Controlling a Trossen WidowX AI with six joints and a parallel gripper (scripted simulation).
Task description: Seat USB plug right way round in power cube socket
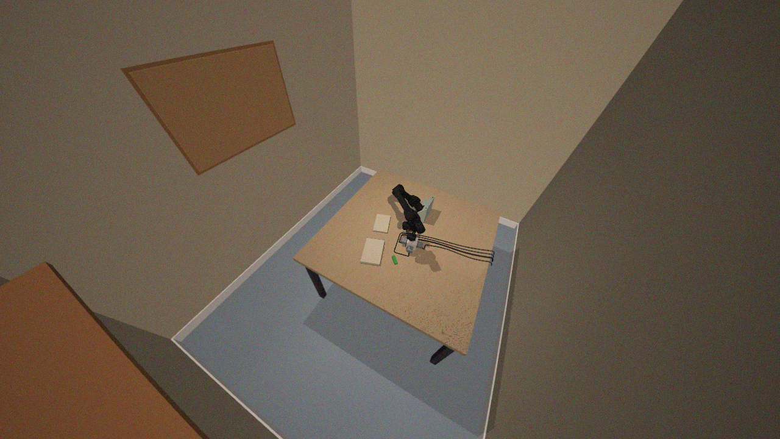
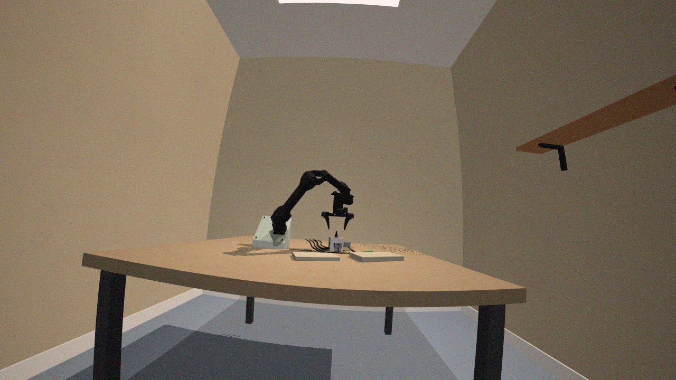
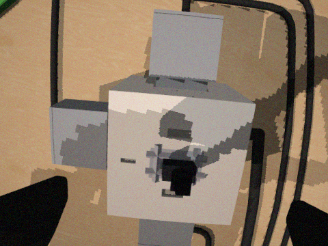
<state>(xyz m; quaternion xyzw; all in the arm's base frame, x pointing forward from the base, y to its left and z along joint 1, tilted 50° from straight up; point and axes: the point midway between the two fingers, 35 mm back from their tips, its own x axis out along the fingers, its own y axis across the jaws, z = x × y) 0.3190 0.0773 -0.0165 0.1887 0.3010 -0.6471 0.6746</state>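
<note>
Right now the black USB plug is 3 cm below my gripper tip. Also, from my gripper tip: green object (18 cm ahead, 11 cm below, 5 cm to the right).
</note>
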